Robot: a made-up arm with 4 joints.
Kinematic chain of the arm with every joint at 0, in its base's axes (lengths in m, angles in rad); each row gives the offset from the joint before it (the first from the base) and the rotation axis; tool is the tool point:
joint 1: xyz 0 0 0.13 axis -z
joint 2: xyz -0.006 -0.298 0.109 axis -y
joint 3: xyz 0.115 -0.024 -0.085 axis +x
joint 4: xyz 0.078 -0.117 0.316 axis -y
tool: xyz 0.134 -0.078 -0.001
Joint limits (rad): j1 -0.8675..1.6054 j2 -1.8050..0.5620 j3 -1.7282..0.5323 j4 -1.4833..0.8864
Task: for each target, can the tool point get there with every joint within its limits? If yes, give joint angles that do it. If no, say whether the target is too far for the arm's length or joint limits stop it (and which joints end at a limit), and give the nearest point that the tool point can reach.
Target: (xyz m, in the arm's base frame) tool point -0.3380 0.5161 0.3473
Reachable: no: joint limits stop it (at a limit: joint 1, joint 3, joint 4) | nearest point 0.0589 0.2590 0.3836 | short by 0.474 m
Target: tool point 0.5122 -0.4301 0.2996
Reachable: yes | joints -0.2995 -0.3455 0.1585 -0.1021
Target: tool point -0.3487 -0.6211 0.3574
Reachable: yes | joints 1.0187 -0.2011 0.3343 0.3026
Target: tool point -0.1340 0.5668 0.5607
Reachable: no: joint limits stop it (at a limit: joint 1, joint 2, joint 3, joint 4) | nearest point 0.0406 0.2374 0.4228 | short by 0.397 m
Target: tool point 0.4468 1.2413 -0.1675
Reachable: no: too far | nearest point 0.2683 0.2569 0.1161 | short by 1.040 m
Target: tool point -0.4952 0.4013 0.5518
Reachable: no: joint limits stop it (at a limit: joint 1, joint 2, joint 4) | nearest point -0.4716 -0.0253 0.6860 | short by 0.448 m
